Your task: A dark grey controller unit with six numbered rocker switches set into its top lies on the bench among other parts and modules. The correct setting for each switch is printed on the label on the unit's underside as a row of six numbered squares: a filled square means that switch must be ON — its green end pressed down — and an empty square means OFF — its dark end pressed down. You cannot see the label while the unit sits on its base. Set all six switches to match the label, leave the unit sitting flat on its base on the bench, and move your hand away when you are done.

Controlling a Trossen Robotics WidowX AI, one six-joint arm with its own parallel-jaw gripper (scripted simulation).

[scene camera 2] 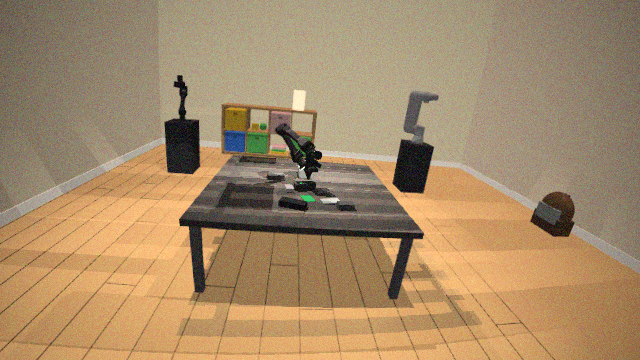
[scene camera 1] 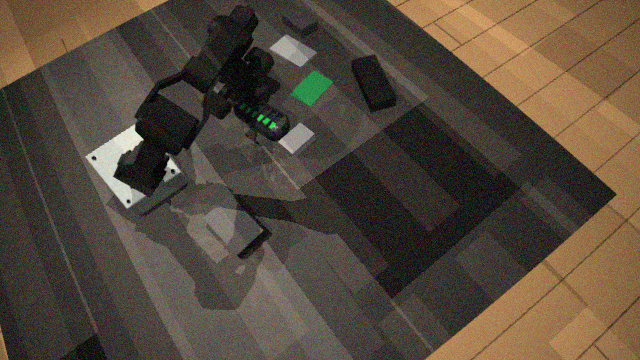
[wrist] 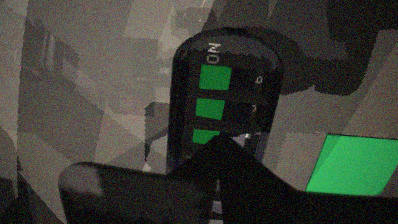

Scene:
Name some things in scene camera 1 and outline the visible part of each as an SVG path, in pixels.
My gripper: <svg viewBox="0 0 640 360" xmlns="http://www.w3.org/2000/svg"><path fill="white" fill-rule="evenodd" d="M269 52L267 53L258 47L254 47L244 57L244 60L240 58L240 61L233 69L219 72L222 76L218 81L225 84L225 86L218 93L214 91L210 93L211 115L219 120L227 117L232 111L232 105L227 101L228 98L238 104L246 102L248 105L252 104L255 89L260 82L253 75L259 70L259 67L264 72L267 72L274 64L273 56Z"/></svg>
A green plate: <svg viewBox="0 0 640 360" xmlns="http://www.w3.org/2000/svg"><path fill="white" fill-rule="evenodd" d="M315 71L312 71L289 94L310 107L334 83Z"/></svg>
A light grey plate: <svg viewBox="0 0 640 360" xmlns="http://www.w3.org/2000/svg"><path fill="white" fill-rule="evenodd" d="M285 34L281 40L270 48L270 51L301 70L318 55L317 51Z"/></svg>

